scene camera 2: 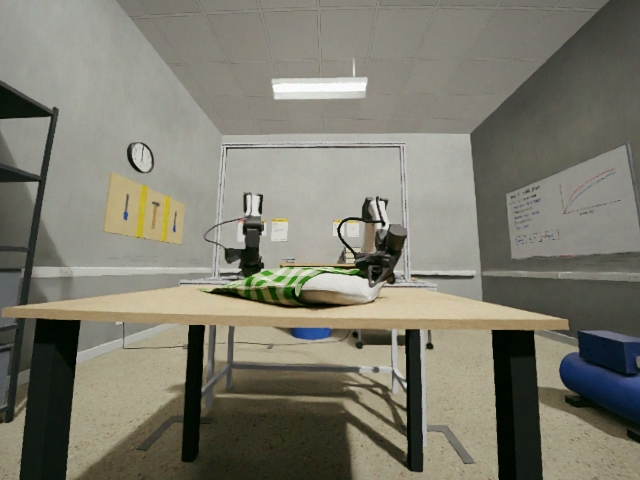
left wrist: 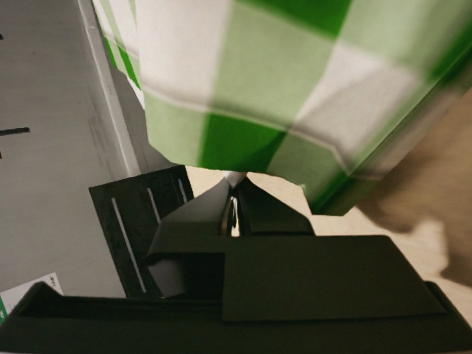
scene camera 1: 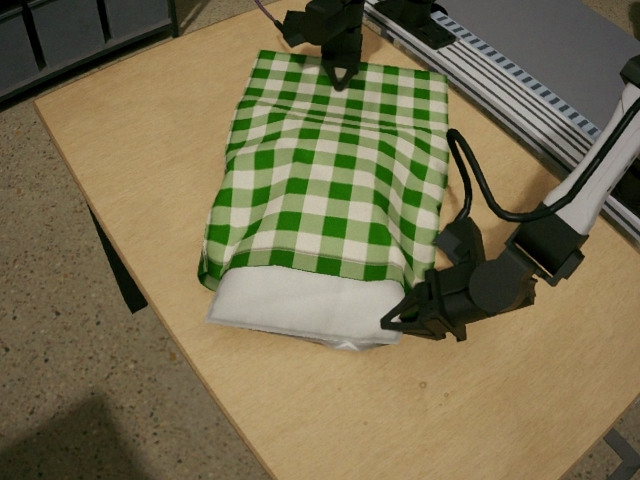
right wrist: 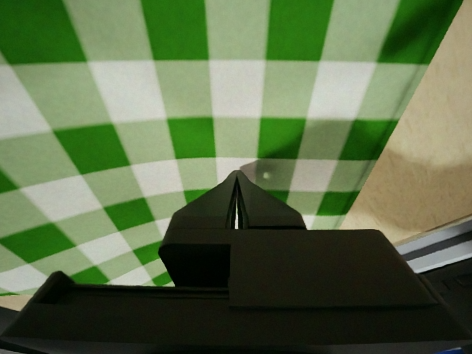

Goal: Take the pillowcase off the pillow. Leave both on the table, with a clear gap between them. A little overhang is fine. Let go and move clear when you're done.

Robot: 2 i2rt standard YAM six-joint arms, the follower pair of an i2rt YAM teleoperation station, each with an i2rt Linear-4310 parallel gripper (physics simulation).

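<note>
The green-and-white checked pillowcase (scene camera 1: 320,170) (scene camera 2: 271,284) (left wrist: 245,135) (right wrist: 235,85) covers most of the white pillow (scene camera 1: 310,304) (scene camera 2: 336,289) (left wrist: 235,175), whose lower end sticks out of the open hem in scene camera 1. My left gripper (scene camera 1: 384,324) (scene camera 2: 372,283) (left wrist: 235,177) is shut on the pillow's exposed lower-right corner, just beyond the hem, and the pillow's bottom edge is creased. My right gripper (scene camera 1: 339,88) (scene camera 2: 251,272) (right wrist: 236,176) is shut at the surface of the flat upper end of the pillowcase. No bunched cloth shows between its fingertips.
Both things rest on the wooden table (scene camera 1: 413,413) (scene camera 2: 439,310). A metal rail (scene camera 1: 496,98) runs along the table's upper-right edge in scene camera 1. A dark shelf unit (scene camera 1: 174,18) stands beyond the upper-left edge. The left arm's black cable loops beside the pillowcase.
</note>
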